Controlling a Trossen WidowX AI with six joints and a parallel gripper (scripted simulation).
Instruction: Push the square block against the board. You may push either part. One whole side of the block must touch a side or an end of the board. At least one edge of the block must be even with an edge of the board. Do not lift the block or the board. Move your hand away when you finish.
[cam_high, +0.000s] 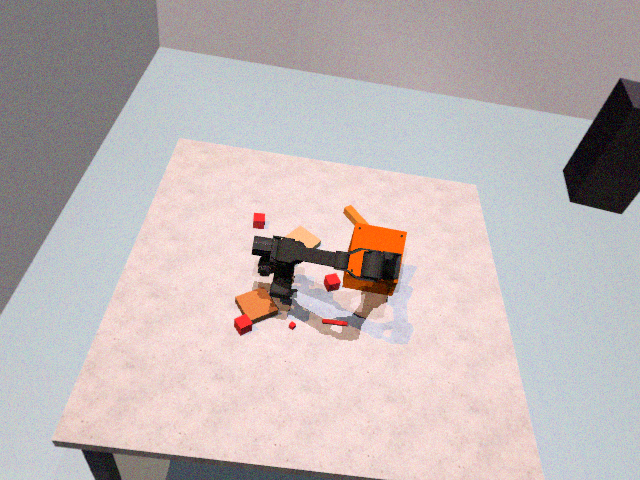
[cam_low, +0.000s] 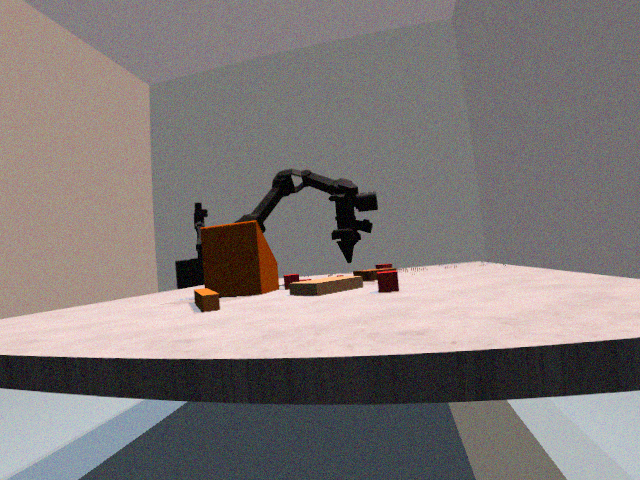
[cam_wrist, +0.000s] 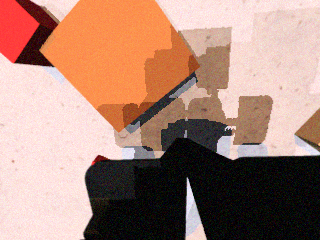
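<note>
Right now the tiny red piece is 60 mm behind my gripper tip, 90 mm to the left of it and 50 mm below it. Also, from my gripper tip: thin red stick (190 mm behind, 40 mm to the left, 50 mm below); tan board (240 mm to the right, 40 mm below); orange square block (60 mm ahead, 60 mm to the left, 40 mm below).
</note>
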